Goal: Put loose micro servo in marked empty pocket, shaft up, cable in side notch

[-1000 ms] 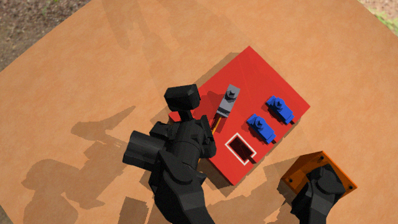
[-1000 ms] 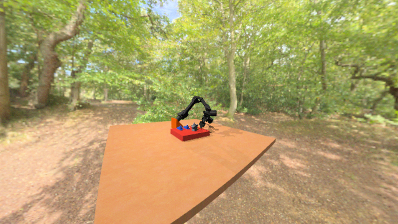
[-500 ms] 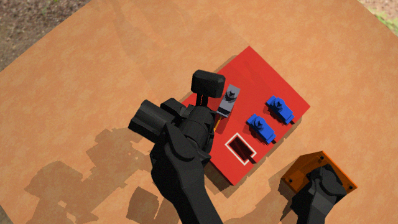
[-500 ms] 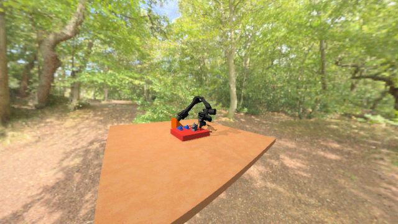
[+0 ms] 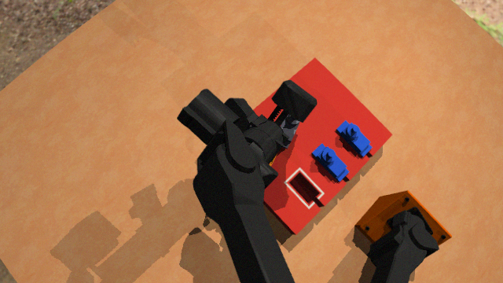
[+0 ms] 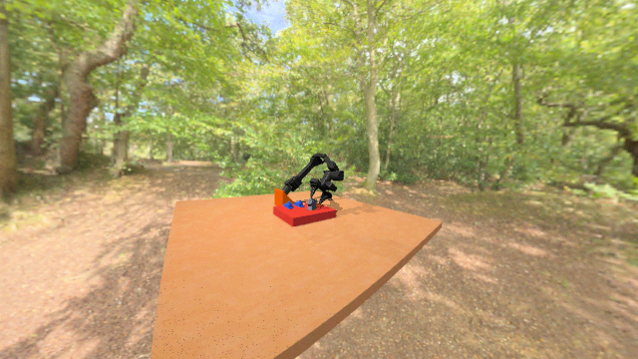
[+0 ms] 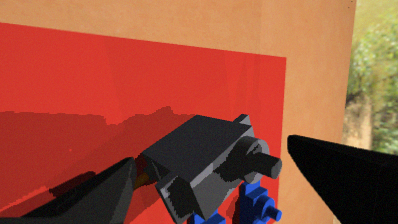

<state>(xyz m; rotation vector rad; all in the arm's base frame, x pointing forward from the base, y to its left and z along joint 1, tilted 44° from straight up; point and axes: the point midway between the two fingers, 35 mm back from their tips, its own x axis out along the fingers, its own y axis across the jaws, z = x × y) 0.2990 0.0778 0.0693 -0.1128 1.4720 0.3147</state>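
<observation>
The red deck lies 80 mm below my gripper tip, 40 mm to the right of it and 10 mm behind it.
</observation>
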